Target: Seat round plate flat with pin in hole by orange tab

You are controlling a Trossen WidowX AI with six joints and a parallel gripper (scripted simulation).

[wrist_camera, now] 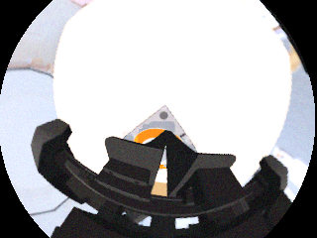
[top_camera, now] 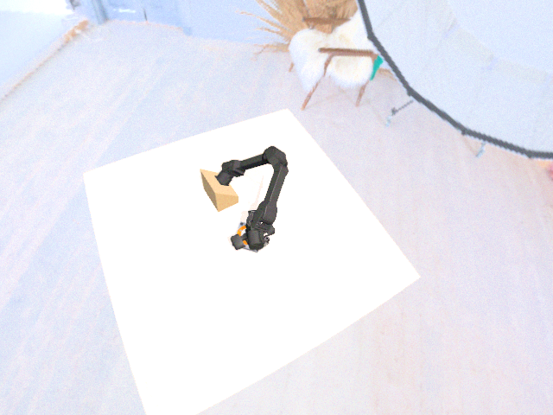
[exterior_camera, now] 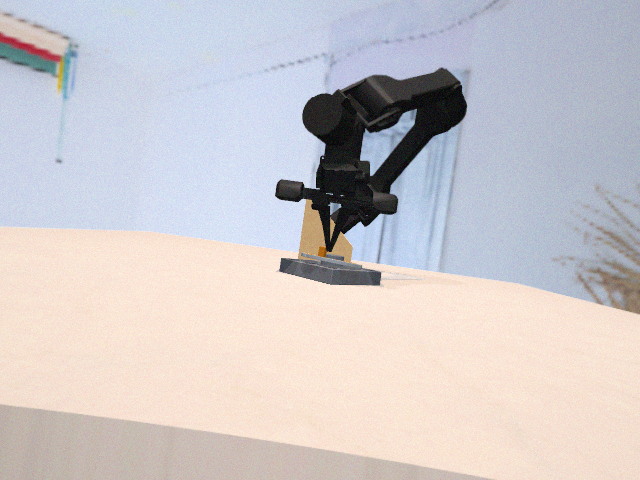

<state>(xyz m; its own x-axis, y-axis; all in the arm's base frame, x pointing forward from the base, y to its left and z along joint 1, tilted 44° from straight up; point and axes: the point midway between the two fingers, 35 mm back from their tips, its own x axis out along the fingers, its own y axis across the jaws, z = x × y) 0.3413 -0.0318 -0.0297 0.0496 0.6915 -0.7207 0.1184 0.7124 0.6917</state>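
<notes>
My gripper tip is now 30 mm past the plate and 10 mm above it. The rest, counted from my gripper tip: base (50 mm behind, 10 mm to the left, 20 mm below).
</notes>
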